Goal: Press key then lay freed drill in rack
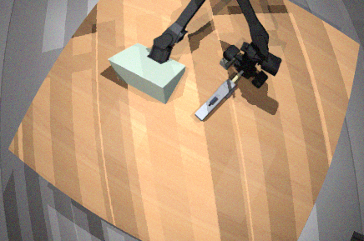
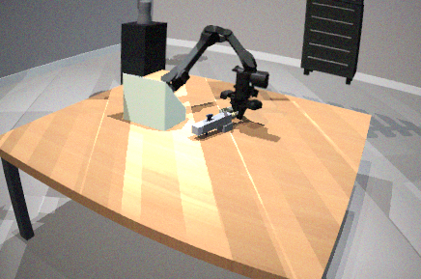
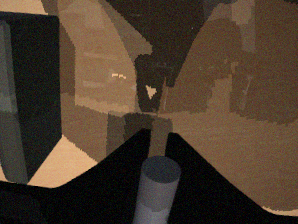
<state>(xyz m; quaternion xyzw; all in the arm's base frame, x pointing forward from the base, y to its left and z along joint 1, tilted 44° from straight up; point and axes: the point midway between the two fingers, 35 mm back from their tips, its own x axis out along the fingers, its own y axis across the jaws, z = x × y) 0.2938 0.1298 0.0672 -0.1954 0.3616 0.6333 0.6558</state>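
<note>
My gripper tip is 10 mm past the drill, 50 mm to the left of it and 30 mm below it. From my gripper tip the other things lie so: grey rack: 70 mm behind, 30 mm to the left; dark blue key: 40 mm behind, 180 mm to the right, 30 mm above.
</note>
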